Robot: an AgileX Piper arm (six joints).
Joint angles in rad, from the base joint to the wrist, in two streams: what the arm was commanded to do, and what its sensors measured. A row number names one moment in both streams.
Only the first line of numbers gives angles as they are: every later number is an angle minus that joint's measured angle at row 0.
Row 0, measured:
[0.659 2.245 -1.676 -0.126 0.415 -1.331]
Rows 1 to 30, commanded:
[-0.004 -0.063 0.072 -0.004 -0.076 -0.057]
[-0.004 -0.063 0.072 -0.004 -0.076 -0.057]
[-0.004 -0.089 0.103 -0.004 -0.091 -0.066]
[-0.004 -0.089 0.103 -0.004 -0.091 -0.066]
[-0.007 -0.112 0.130 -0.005 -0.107 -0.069]
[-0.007 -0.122 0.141 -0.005 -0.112 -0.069]
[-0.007 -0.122 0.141 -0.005 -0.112 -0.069]
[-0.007 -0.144 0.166 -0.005 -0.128 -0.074]
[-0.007 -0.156 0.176 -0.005 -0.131 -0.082]
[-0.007 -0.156 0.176 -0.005 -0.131 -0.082]
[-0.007 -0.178 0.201 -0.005 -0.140 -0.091]
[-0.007 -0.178 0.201 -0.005 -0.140 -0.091]
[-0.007 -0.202 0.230 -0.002 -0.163 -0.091]
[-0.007 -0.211 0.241 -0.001 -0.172 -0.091]
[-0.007 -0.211 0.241 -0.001 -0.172 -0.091]
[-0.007 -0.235 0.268 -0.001 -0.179 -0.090]
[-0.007 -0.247 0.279 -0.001 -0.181 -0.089]
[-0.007 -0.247 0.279 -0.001 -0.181 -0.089]
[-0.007 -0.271 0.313 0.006 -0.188 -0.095]
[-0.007 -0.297 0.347 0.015 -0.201 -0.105]
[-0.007 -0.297 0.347 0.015 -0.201 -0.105]
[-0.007 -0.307 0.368 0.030 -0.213 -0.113]
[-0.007 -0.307 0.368 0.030 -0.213 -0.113]
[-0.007 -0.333 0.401 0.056 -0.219 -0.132]
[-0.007 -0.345 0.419 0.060 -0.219 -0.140]
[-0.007 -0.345 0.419 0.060 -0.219 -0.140]
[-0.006 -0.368 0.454 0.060 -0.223 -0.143]
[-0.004 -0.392 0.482 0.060 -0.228 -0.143]
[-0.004 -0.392 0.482 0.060 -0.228 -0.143]
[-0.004 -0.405 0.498 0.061 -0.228 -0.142]
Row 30, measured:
[-0.002 -0.350 0.469 0.052 -0.162 -0.144]
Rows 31 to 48, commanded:
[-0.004 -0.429 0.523 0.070 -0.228 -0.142]
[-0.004 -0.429 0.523 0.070 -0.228 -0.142]
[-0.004 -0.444 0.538 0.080 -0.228 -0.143]
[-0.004 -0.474 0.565 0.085 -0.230 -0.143]
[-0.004 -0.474 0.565 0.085 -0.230 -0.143]
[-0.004 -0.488 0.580 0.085 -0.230 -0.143]
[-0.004 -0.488 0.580 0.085 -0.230 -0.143]
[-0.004 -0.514 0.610 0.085 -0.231 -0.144]
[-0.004 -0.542 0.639 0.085 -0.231 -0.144]
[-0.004 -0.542 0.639 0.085 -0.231 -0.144]
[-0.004 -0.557 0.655 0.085 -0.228 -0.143]
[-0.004 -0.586 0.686 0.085 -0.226 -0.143]
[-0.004 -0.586 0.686 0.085 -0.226 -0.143]
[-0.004 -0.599 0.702 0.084 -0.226 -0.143]
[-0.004 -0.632 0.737 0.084 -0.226 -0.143]
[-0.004 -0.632 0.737 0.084 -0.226 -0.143]
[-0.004 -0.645 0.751 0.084 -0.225 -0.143]
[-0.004 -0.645 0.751 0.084 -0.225 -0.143]
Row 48, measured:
[-0.002 -0.587 0.723 0.081 -0.164 -0.152]
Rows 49 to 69, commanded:
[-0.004 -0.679 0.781 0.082 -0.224 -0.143]
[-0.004 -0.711 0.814 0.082 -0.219 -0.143]
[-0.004 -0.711 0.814 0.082 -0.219 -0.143]
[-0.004 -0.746 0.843 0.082 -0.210 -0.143]
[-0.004 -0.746 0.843 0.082 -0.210 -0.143]
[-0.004 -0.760 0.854 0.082 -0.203 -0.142]
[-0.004 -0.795 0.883 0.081 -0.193 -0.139]
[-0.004 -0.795 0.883 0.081 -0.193 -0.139]
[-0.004 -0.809 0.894 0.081 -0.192 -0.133]
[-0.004 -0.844 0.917 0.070 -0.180 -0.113]
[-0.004 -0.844 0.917 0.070 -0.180 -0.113]
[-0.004 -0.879 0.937 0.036 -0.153 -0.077]
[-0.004 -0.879 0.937 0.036 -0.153 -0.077]
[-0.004 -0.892 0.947 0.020 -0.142 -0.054]
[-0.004 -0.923 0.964 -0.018 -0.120 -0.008]
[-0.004 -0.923 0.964 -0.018 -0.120 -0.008]
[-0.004 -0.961 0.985 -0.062 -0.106 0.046]
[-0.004 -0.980 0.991 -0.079 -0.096 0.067]
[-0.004 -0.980 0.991 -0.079 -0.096 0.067]
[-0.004 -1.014 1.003 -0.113 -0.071 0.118]
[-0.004 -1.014 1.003 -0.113 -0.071 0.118]
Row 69, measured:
[-0.003 -0.950 0.995 -0.053 -0.045 0.041]
